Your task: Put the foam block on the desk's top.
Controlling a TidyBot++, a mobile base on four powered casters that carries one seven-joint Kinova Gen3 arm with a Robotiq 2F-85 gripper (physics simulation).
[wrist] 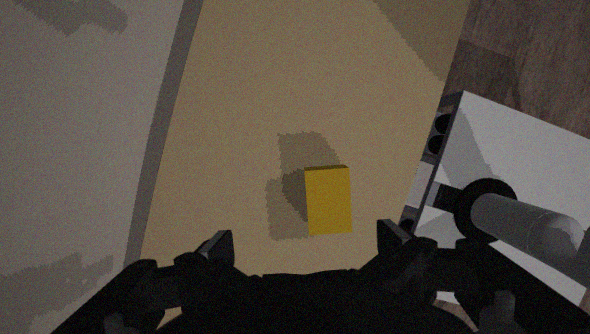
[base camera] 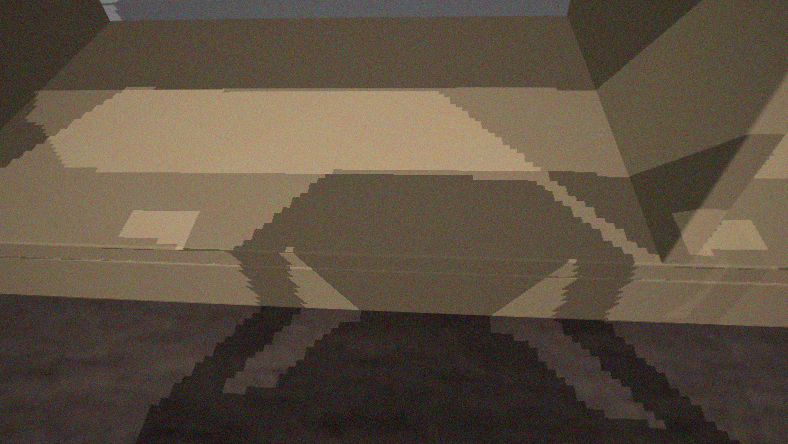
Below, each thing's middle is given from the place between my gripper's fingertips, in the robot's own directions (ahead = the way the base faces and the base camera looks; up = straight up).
Labels:
I see my gripper 21 cm above the yellow foam block (wrist: 328, 197), 4 cm past it and 1 cm to the right of it.

